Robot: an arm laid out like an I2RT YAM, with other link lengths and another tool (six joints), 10 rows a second.
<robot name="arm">
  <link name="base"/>
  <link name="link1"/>
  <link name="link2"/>
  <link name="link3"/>
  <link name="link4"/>
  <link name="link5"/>
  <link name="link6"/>
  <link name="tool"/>
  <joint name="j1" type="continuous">
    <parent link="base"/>
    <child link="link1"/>
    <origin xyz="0 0 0.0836"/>
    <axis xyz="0 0 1"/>
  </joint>
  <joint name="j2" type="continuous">
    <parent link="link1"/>
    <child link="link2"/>
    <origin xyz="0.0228 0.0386 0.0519"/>
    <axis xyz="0 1 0"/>
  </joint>
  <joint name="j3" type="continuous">
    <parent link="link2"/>
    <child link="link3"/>
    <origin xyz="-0.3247 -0.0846 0"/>
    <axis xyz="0 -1 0"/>
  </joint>
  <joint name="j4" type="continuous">
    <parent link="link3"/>
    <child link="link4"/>
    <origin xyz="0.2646 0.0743 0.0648"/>
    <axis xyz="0 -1 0"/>
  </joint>
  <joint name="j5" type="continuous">
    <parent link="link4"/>
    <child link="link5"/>
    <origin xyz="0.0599 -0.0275 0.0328"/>
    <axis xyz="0 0 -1"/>
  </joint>
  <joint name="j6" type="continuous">
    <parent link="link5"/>
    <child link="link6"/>
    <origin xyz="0.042 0 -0.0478"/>
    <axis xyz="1 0 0"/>
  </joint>
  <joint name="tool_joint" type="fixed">
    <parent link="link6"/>
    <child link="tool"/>
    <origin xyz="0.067 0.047 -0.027" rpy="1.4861 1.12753 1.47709"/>
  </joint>
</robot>
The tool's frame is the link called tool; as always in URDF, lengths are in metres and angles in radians. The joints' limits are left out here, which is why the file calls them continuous.
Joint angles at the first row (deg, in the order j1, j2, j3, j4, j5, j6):
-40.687, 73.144, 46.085, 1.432, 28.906, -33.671
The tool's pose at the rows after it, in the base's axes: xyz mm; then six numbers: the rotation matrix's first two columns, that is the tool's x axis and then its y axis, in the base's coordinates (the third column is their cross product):
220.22 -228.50 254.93 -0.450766 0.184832 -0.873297 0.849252 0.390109 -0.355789
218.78 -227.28 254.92 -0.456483 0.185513 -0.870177 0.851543 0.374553 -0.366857
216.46 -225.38 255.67 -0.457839 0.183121 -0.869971 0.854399 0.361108 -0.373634
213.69 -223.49 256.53 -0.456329 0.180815 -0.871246 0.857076 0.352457 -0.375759
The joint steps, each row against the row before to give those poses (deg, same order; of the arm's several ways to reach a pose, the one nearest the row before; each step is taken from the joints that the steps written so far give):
1.137, -0.022, 0.001, -0.001, 2.819, 0.022
0.524, -0.175, -0.132, -0.218, 1.552, 0.000
0.416, -0.568, -0.349, -0.067, 1.225, -0.021
0.174, -0.722, -0.417, -0.063, 0.654, -0.001

